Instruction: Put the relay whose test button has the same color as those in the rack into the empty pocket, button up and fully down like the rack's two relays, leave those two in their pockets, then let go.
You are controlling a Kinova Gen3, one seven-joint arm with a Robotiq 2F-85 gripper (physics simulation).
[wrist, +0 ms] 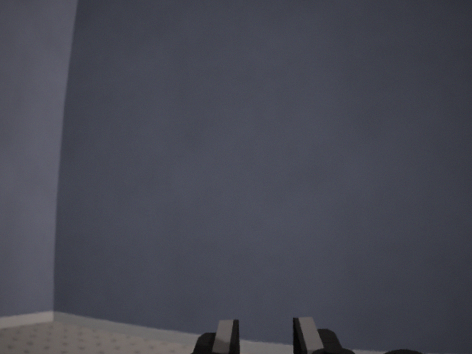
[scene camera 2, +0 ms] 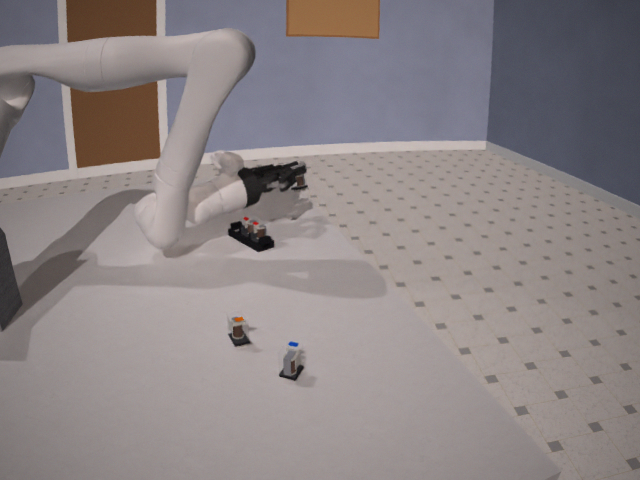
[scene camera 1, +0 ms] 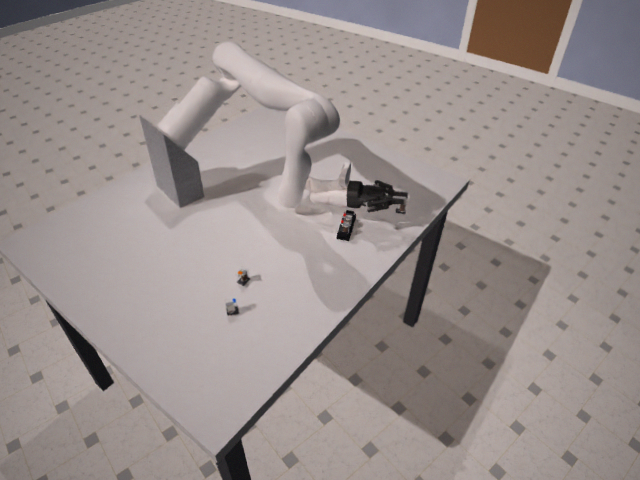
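Observation:
The black rack [scene camera 1: 343,237] [scene camera 2: 242,239] lies on the table and holds two relays with red buttons, one [scene camera 1: 348,217] [scene camera 2: 248,225] beside the other [scene camera 1: 345,226] [scene camera 2: 259,230]. The empty pocket is too small to make out clearly. My gripper [scene camera 1: 402,196] [scene camera 2: 299,168] [wrist: 266,337] points sideways, above the table and beyond the rack towards the table's edge. It is shut on a relay [scene camera 1: 401,207] [scene camera 2: 300,180] with a brown body. Its black base hangs down below the fingertips. Its button is hidden by the fingers. The held relay does not show in the wrist view.
A relay with an orange button [scene camera 1: 242,277] [scene camera 2: 237,330] and a relay with a blue button [scene camera 1: 231,308] [scene camera 2: 291,362] stand upright on the table [scene camera 1: 155,289] [scene camera 2: 155,403], well away from the rack. The grey arm mount [scene camera 1: 178,173] stands at the table's other side. The arm's bent forearm is low beside the rack.

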